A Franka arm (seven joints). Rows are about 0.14 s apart.
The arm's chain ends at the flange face. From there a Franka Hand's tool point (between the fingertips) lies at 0.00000 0.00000 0.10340 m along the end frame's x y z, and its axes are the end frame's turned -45 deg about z.
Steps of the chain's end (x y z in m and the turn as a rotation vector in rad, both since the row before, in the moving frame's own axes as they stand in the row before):
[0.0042, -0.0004, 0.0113, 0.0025, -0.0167, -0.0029]
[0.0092, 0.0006, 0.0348, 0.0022, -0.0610, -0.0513]
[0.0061, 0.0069, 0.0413, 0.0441, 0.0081, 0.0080]
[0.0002, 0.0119, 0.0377, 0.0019, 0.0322, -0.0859]
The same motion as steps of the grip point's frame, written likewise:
[0.0022, 0.0013, 0.0113, 0.0136, -0.0100, -0.0029]
[0.0017, 0.0024, 0.0346, 0.0447, -0.0416, -0.0513]
[0.0033, 0.0066, 0.0412, 0.0255, 0.0369, 0.0080]
[-0.0057, 0.0107, 0.0376, -0.0214, 0.0241, -0.0859]

